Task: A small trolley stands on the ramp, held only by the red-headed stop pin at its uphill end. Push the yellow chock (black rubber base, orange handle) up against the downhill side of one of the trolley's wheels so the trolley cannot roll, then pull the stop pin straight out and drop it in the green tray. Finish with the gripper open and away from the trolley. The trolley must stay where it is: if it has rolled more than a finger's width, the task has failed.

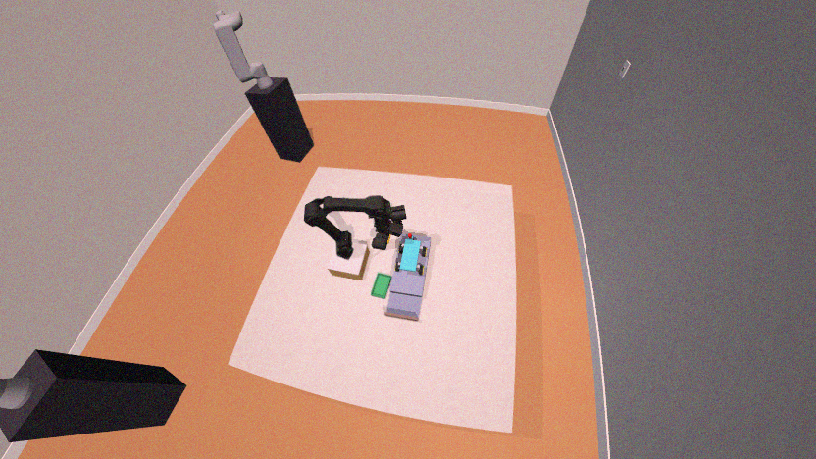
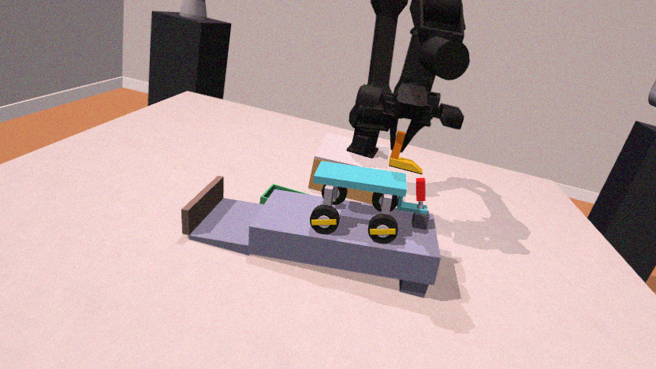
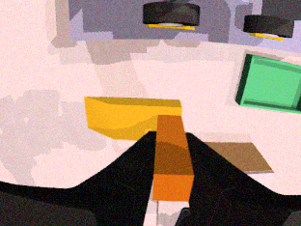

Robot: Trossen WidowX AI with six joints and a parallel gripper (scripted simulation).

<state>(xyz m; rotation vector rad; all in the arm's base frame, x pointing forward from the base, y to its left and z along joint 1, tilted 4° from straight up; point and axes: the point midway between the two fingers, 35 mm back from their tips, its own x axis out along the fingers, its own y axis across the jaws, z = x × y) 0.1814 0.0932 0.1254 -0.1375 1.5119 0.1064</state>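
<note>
Right now the red-headed stop pin is 9 cm ahead of my gripper tip, 7 cm to the left of it and 4 cm below it. The rest, counted from my gripper tip: cyan trolley (13 cm ahead, 3 cm to the right, 6 cm below); then lilac ramp (13 cm ahead, 3 cm to the right, 12 cm below); then yellow chock (2 cm to the left, 1 cm below).
</note>
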